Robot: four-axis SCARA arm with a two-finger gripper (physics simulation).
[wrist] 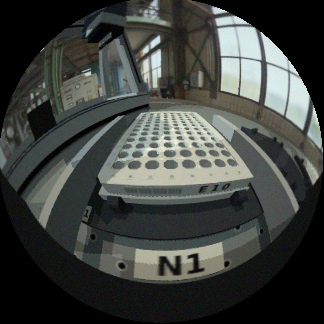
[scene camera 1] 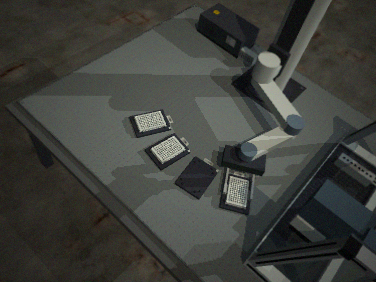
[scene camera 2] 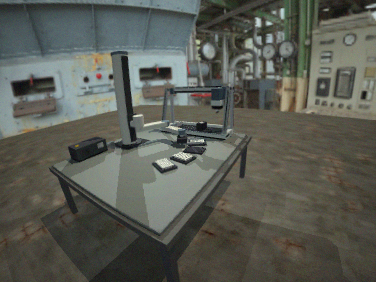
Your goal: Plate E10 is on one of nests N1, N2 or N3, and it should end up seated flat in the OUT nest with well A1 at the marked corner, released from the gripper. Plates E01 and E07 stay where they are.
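Where they show: gripper, fingertip midpoint: (wrist: pixel 170 119) (scene camera 1: pixel 237 196) (scene camera 2: pixel 199 140); arm's base at its link origin: (scene camera 2: pixel 130 143).
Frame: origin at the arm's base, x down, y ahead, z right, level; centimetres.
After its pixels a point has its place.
Observation:
Plate E10 (scene camera 1: pixel 237 191) @(z -26.0, x -3.8, y 64.1 cm) (scene camera 2: pixel 197 142) (wrist: pixel 172 150) @(z -24.5, x -3.8, y 60.5 cm), white with many wells, lies level at nest N1 (scene camera 1: pixel 235 209) @(z -30.1, x -2.5, y 70.4 cm) (wrist: pixel 175 220). My gripper (scene camera 1: pixel 238 187) (wrist: pixel 170 119) @(z -27.3, x -3.7, y 66.0 cm) is shut on plate E10, with a finger along each long side. The A1 tag shows in part at the nest's near left corner in the wrist view. The dark nest beside N1, the OUT nest (scene camera 1: pixel 196 177) @(z -9.5, x -2.5, y 71.0 cm) (scene camera 2: pixel 195 150) @(z -7.6, x -2.5, y 72.2 cm) (wrist: pixel 275 155) @(z -11.7, x -2.5, y 69.2 cm), holds no plate. Two more white plates (scene camera 1: pixel 151 121) @(z 23.7, x -3.6, y 64.8 cm) (scene camera 1: pixel 168 149) @(z 7.9, x -3.5, y 70.1 cm) (scene camera 2: pixel 165 165) @(z 27.1, x -3.8, y 68.3 cm) (scene camera 2: pixel 183 157) @(z 10.9, x -3.9, y 72.3 cm) sit in the other two nests; I cannot read which is E01 or E07.
A framed machine (scene camera 2: pixel 195 89) @(z -62.3, x -48.8, y 44.3 cm) stands on the table beside N1, on the side away from the OUT nest. A dark box (scene camera 1: pixel 229 29) @(z 35.8, x -12.8, y -6.1 cm) (scene camera 2: pixel 88 148) @(z 43.7, x -9.8, y -3.5 cm) stands past the arm's column (scene camera 2: pixel 122 100) @(z 5.6, x -45.0, y 5.0 cm). The table (scene camera 1: pixel 75 100) @(z 57.1, x -1.3, y 81.1 cm) carries them all.

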